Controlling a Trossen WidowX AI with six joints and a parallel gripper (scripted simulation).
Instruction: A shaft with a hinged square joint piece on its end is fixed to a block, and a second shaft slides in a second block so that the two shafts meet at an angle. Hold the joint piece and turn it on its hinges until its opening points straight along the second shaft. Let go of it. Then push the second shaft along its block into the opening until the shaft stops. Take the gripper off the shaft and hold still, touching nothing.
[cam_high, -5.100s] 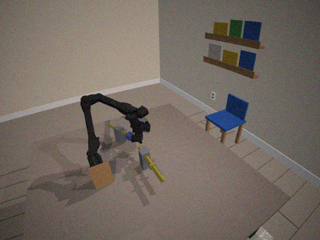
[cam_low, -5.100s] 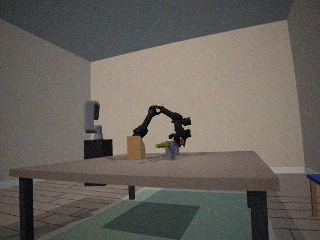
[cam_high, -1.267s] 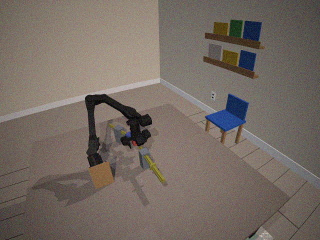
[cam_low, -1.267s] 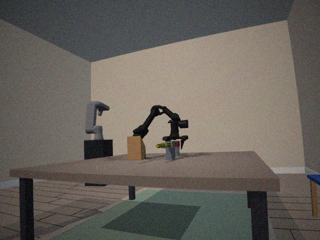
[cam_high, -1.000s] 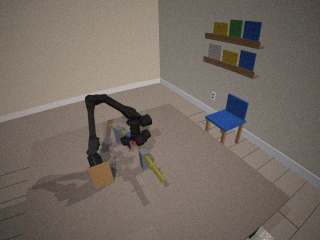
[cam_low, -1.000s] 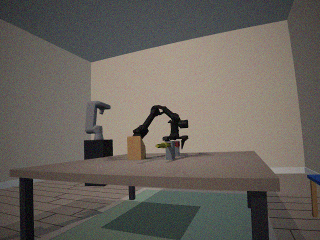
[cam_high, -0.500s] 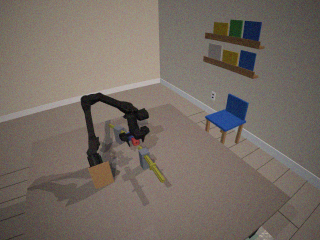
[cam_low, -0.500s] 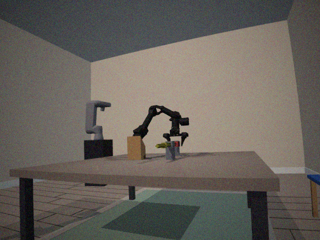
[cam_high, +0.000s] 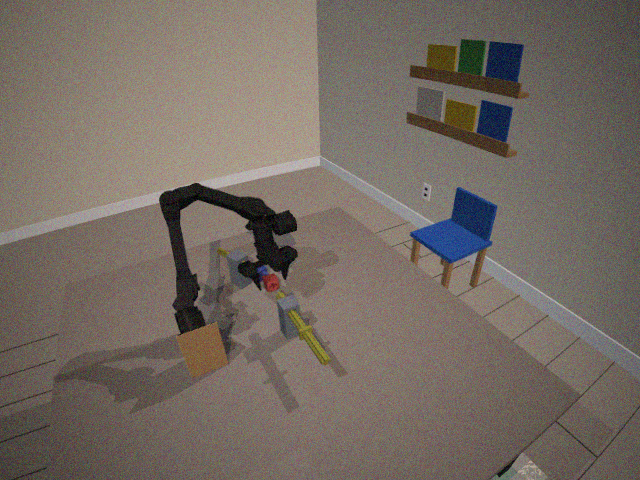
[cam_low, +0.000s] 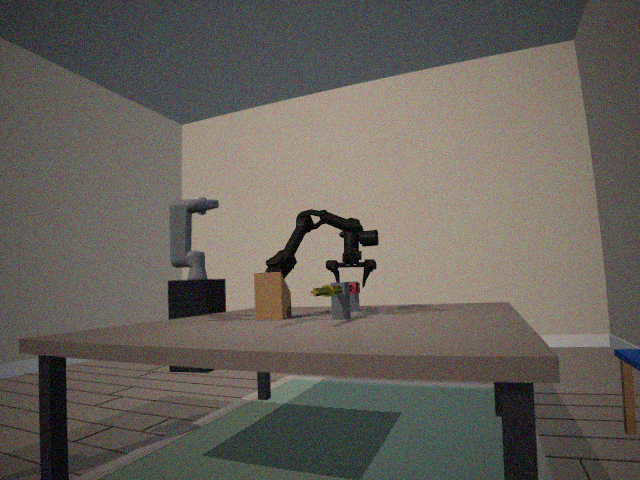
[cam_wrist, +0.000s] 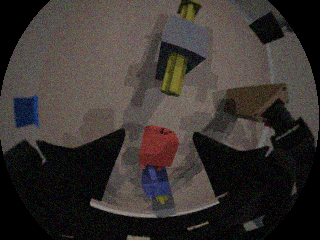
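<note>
Right now the red joint piece is 2 cm to the left of my gripper tip.
</note>
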